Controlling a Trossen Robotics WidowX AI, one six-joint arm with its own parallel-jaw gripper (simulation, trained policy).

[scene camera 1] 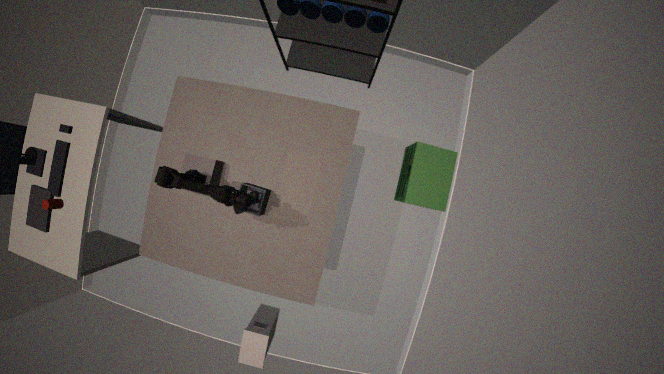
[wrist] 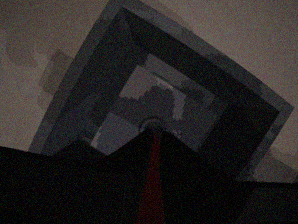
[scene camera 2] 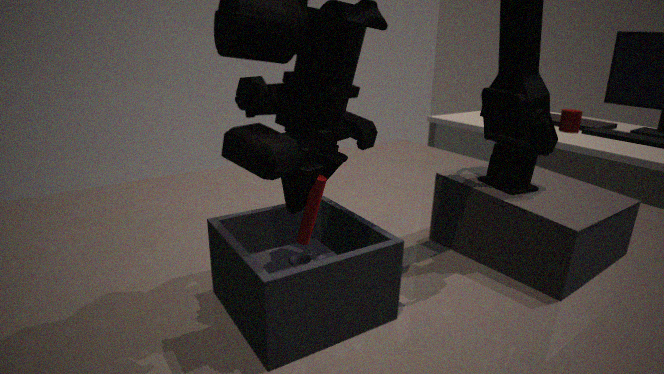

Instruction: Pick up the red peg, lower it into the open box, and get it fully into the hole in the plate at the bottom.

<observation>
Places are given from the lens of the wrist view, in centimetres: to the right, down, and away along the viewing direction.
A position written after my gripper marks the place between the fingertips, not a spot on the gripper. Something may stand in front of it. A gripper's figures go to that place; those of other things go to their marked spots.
my gripper (wrist: 156, 137): 0, 1, 10
dark grey box (wrist: 250, 115): 10, 0, 15
pale plate (wrist: 145, 97): 0, -2, 16
</observation>
